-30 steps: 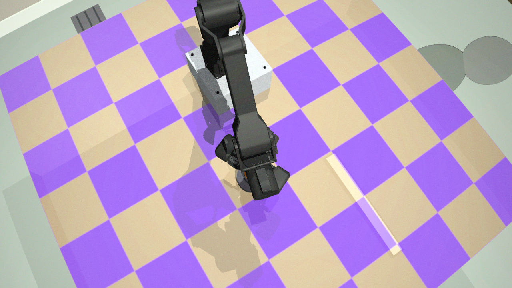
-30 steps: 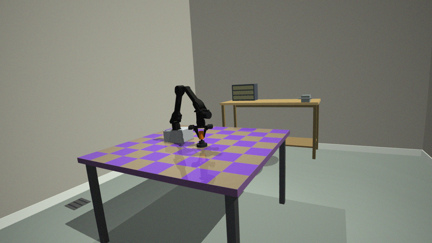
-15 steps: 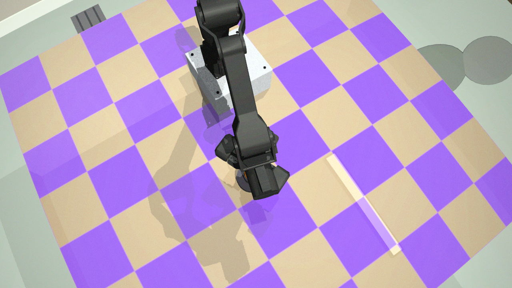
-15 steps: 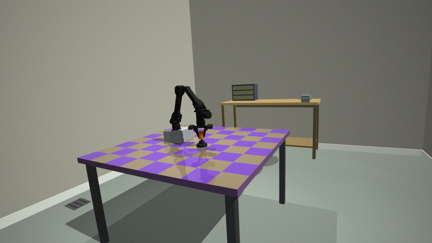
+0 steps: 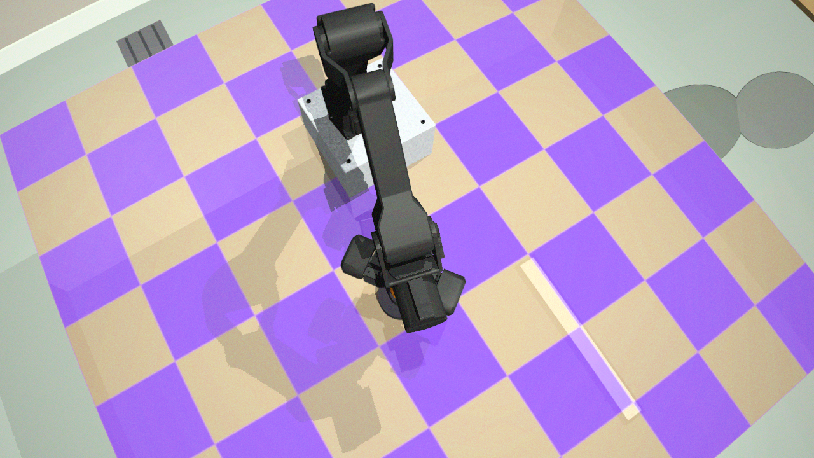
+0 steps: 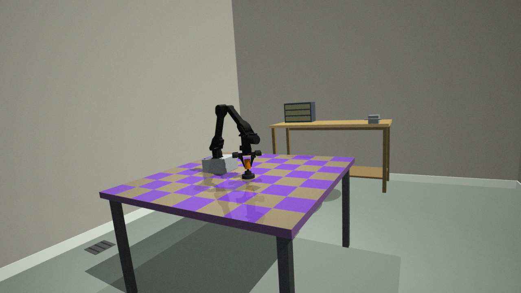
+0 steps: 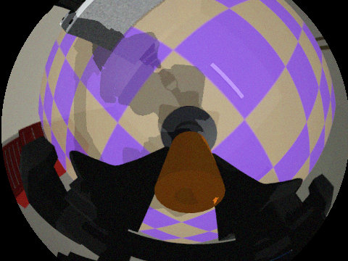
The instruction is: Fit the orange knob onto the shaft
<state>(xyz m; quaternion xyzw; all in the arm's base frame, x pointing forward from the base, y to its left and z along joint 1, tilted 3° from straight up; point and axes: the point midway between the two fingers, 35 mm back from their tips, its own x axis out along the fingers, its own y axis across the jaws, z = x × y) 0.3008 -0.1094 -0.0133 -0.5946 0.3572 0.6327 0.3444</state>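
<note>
Now: gripper tip 20 mm below the orange knob. Round my gripper tip: D-shaped shaft (40 mm below).
</note>
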